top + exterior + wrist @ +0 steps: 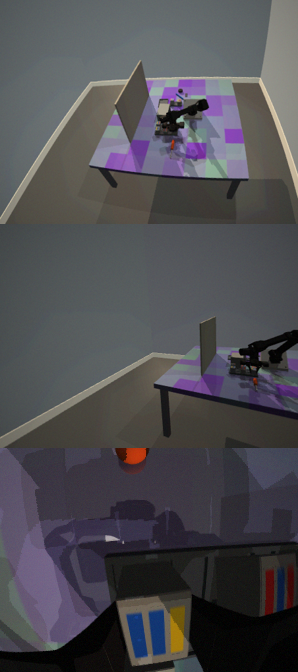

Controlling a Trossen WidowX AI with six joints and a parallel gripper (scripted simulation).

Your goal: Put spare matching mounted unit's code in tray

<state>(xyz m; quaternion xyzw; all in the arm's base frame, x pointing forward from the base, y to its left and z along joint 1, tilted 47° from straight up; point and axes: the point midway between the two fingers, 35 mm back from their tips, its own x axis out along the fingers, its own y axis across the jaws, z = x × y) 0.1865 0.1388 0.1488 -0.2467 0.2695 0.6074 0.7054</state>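
Right now my gripper tip is 100 mm short of the mounted unit, 210 mm to the left of it and 30 mm below it. From my gripper tip the other things lie so: beige board: 340 mm ahead, 250 mm to the right, 210 mm above; dark block: 20 mm above.
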